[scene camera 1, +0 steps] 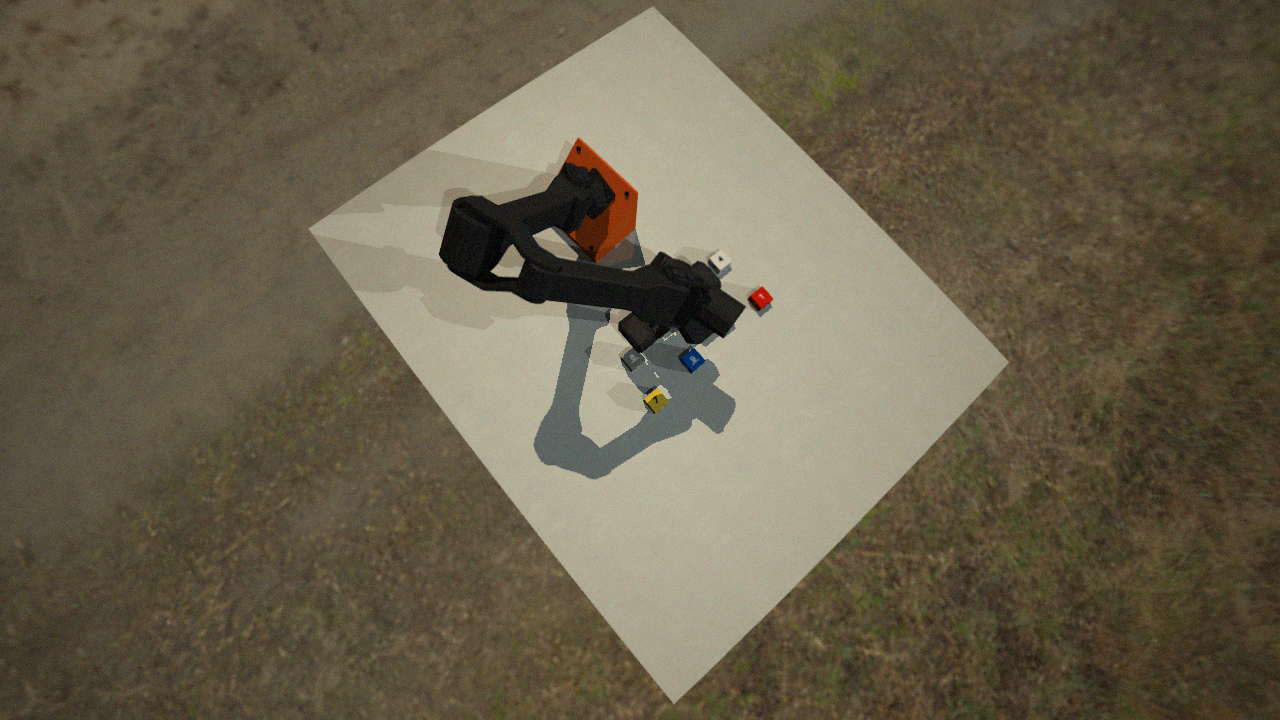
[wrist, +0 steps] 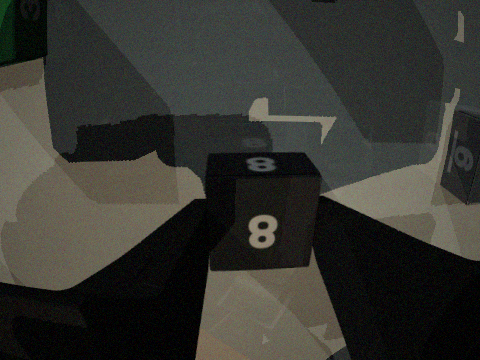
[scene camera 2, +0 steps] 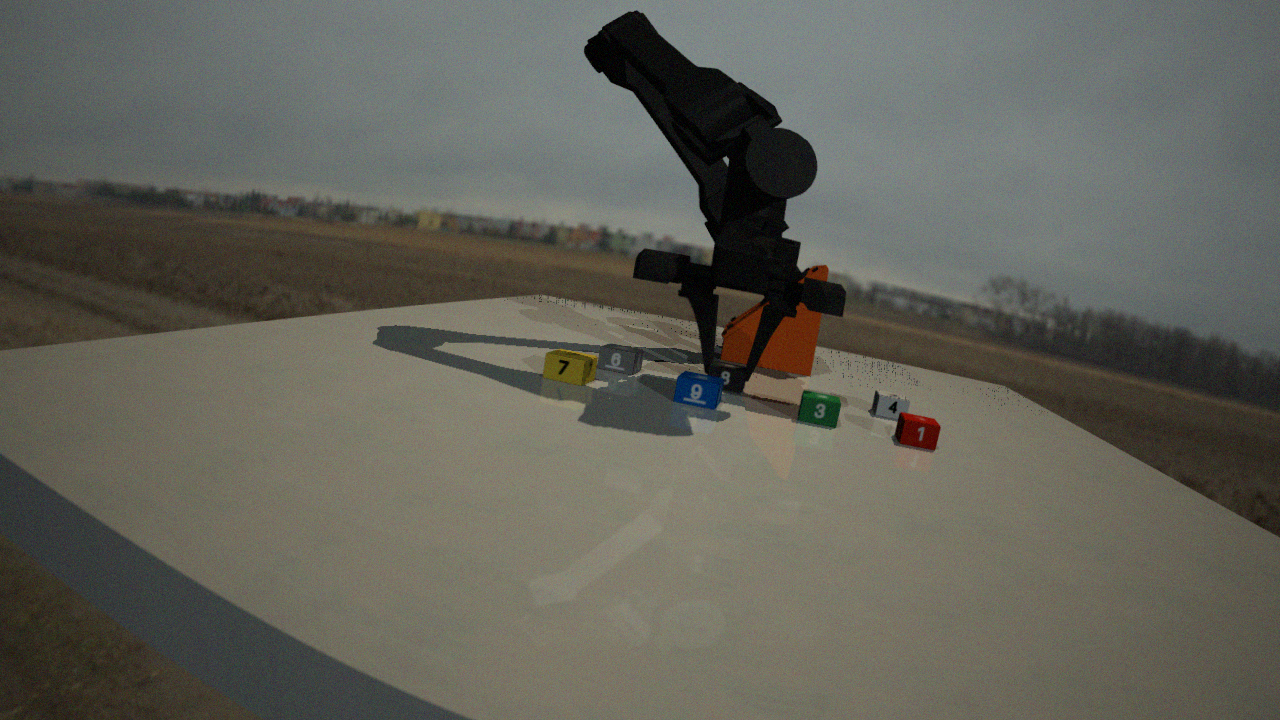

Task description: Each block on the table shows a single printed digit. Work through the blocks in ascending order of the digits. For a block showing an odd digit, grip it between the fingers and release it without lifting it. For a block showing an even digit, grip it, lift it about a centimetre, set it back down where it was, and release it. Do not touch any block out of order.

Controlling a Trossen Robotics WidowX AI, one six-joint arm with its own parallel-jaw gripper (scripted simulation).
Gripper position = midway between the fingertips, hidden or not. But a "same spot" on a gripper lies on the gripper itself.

my gripper: scene camera 1 665,320; wrist; scene camera 2
same spot on my gripper: [wrist: 153,295] = [scene camera 2: 760,324]
